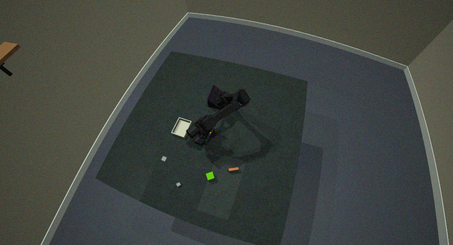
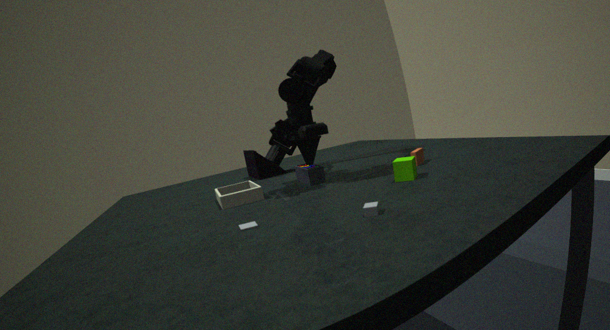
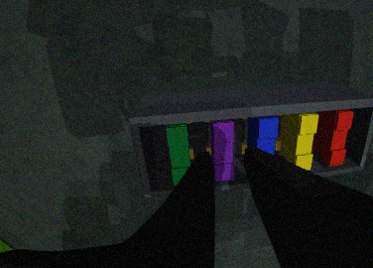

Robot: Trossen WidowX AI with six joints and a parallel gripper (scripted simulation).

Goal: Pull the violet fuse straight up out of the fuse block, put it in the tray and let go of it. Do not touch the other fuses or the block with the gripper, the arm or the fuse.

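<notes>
Right now my gripper tip is 20 mm above the violet fuse. Round my gripper tip: white tray 190 mm to the right, 40 mm below, 40 mm behind.
</notes>
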